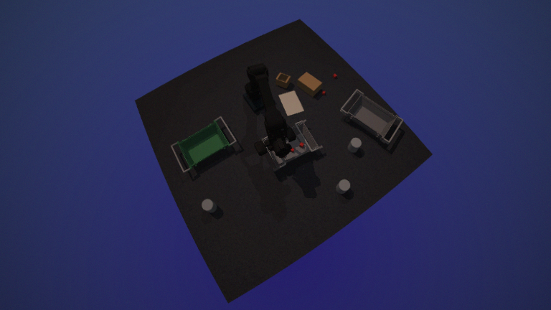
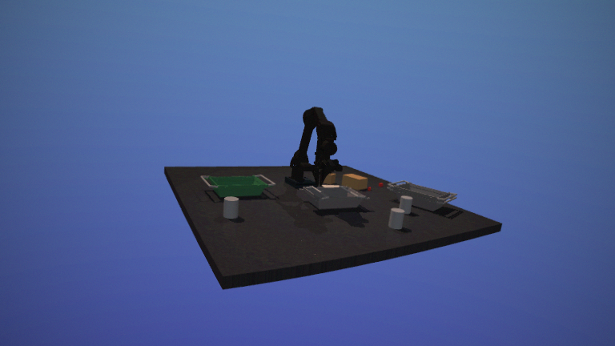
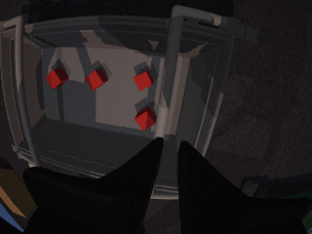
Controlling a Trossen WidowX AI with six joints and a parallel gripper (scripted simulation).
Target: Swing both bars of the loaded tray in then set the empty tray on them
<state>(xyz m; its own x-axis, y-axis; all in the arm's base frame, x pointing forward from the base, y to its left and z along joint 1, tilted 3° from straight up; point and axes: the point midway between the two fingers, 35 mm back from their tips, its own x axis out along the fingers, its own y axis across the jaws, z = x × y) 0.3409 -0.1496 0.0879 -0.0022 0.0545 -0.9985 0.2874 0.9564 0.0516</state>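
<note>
Right now my gripper tip is 29 cm past the green tray, 25 cm to the left of it and 4 cm above it. Round my gripper tip: beige sheet 28 cm to the left, 17 cm behind, 9 cm below.
</note>
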